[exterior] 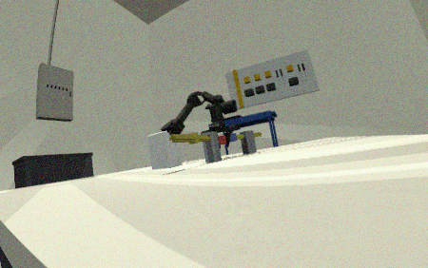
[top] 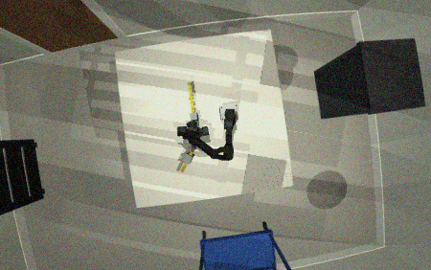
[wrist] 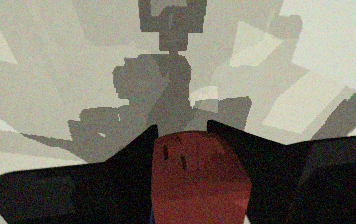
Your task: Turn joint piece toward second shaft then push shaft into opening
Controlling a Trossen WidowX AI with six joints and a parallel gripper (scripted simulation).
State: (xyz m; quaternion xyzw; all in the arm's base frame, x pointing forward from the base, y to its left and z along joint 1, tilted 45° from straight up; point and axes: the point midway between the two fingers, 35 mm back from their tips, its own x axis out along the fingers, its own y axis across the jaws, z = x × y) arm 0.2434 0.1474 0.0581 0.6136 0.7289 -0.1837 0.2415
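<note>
Now: the red joint piece 4 cm above my gripper tip and 1 cm to the left of it.
</note>
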